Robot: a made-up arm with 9 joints. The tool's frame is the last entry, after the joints. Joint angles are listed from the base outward.
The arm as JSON. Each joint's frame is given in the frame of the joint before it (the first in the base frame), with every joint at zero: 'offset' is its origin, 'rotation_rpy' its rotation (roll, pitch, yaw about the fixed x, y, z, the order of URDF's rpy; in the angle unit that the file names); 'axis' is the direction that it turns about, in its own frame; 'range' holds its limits. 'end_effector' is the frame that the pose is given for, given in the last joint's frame.
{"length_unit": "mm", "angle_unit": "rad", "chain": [
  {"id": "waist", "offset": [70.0, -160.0, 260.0], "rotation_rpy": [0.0, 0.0, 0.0], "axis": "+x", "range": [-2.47, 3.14]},
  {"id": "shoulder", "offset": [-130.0, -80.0, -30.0], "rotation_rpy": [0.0, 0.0, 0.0], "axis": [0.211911, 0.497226, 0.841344], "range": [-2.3, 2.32]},
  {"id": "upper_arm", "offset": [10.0, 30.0, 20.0], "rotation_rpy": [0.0, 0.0, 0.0], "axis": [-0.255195, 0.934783, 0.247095], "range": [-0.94, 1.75]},
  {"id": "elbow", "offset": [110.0, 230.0, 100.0], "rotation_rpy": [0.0, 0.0, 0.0], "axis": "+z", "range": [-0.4, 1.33]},
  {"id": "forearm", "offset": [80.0, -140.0, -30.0], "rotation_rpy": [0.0, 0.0, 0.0], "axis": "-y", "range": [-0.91, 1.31]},
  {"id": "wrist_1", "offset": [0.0, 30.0, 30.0], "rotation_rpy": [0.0, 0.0, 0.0], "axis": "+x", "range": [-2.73, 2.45]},
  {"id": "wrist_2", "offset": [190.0, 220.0, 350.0], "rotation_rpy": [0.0, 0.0, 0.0], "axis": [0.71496, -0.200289, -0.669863], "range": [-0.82, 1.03]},
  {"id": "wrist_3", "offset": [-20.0, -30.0, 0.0], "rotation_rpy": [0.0, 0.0, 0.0], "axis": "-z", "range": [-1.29, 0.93]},
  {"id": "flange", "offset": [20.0, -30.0, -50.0], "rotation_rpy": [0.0, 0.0, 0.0], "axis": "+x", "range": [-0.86, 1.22]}
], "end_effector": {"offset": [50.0, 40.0, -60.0], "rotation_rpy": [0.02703, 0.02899, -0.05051]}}
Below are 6 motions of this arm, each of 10 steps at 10 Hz.
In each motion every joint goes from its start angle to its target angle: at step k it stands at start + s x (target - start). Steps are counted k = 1, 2, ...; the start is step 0. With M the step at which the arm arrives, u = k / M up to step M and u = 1 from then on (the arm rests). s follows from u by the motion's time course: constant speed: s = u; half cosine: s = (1 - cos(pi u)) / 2; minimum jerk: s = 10 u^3 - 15 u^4 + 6 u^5.
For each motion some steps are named. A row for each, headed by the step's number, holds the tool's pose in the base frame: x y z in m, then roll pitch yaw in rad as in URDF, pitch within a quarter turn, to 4 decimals.
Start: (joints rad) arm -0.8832 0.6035 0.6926 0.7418 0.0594 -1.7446 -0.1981 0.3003 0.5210
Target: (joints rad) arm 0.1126 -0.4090 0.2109 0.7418 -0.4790 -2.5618 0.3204 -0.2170 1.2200
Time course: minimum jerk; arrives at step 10
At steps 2, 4, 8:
2: -0.3465 -0.0476 -0.2399 -0.8429 1.1340 1.3566
4: -0.1571 -0.0136 -0.2797 -1.1034 0.9413 1.0434
8: 0.2632 -0.0710 -0.1498 -1.1052 0.5491 0.5051

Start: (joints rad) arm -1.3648 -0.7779 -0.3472 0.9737 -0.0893 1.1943 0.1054 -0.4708 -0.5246
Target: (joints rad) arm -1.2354 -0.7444 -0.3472 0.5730 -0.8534 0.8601 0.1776 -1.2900 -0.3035
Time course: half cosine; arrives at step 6
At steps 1, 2, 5, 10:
1: 0.2885 0.4740 0.2957 -0.9523 0.3577 0.7911
2: 0.3195 0.4675 0.3158 -0.9399 0.3375 0.7845
5: 0.4411 0.3763 0.4131 -0.7617 0.3260 0.7399
10: 0.4514 0.3614 0.4229 -0.7302 0.3278 0.7380

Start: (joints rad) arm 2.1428 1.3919 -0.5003 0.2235 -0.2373 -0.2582 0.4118 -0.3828 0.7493
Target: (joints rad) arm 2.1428 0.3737 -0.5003 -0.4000 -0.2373 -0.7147 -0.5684 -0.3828 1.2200
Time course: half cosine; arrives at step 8
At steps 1, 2, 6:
1: 0.0017 -0.8233 0.3725 -2.1133 -0.9366 -1.0894
2: 0.0311 -0.8043 0.3967 -2.3259 -0.9591 -0.9605
6: 0.2787 -0.6415 0.3974 2.6198 -0.7524 0.2568

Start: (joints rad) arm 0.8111 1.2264 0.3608 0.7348 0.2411 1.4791 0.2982 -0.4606 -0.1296
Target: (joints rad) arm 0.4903 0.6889 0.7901 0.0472 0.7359 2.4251 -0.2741 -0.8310 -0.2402
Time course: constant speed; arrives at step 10
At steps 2, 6, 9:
2: 0.1855 0.2507 0.5837 2.6141 -0.8634 1.2793
6: 0.2864 0.2043 0.3089 2.9077 -0.5929 0.5545
9: 0.3081 0.0996 0.1626 2.8936 -0.4631 0.0933

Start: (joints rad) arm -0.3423 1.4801 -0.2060 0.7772 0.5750 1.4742 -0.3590 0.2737 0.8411
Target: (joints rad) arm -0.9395 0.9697 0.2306 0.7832 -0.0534 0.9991 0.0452 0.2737 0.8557
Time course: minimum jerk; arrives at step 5
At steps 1, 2, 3, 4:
1: 0.3036 0.3119 0.3521 2.8406 -0.2693 1.5890
2: 0.2742 0.3701 0.2578 2.7756 0.1778 1.7240
3: 0.2261 0.4027 0.0632 2.8581 0.8076 1.9460
4: 0.1908 0.3646 -0.1021 -2.9956 1.2001 2.4301

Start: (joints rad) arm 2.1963 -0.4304 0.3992 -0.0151 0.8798 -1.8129 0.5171 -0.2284 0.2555
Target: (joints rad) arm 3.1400 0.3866 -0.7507 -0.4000 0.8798 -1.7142 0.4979 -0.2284 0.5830
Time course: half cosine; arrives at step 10
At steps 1, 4, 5, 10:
1: 0.5828 -0.1800 0.3631 0.5605 0.4408 -0.7489
4: 0.5395 -0.3468 0.2537 0.8899 0.8189 -0.8200
5: 0.5062 -0.3866 0.1645 1.1085 1.0360 -0.7550
10: 0.3799 -0.2483 -0.1245 -2.7866 1.1076 1.2767

